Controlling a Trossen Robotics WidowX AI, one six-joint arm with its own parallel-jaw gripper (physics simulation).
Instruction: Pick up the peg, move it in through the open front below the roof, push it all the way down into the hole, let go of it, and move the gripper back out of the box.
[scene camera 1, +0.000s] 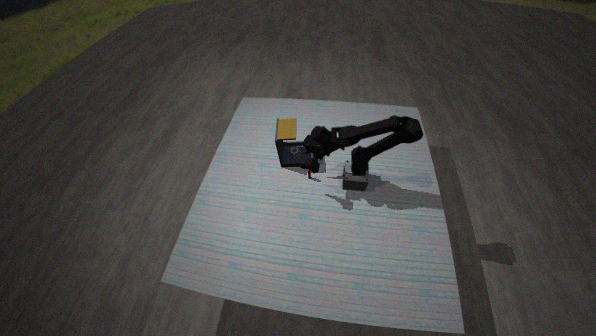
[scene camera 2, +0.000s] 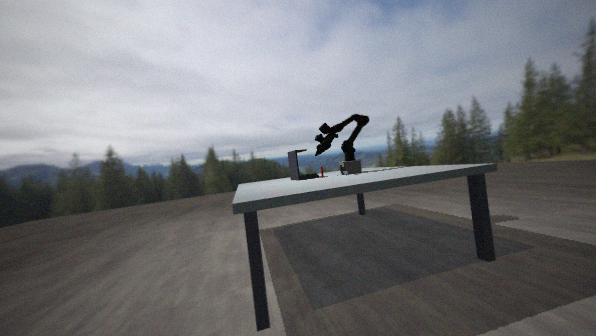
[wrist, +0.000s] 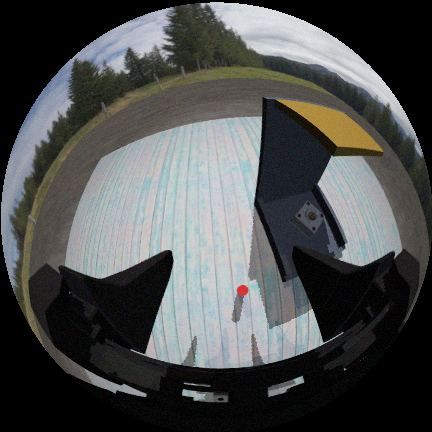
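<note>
There's a box (scene camera 1: 287, 157) here, and you can see the box (wrist: 281, 211) from the wrist too. The gripper (wrist: 234, 255) is open and it's holding nothing; that same gripper is in the wrist view along with the box.
</note>
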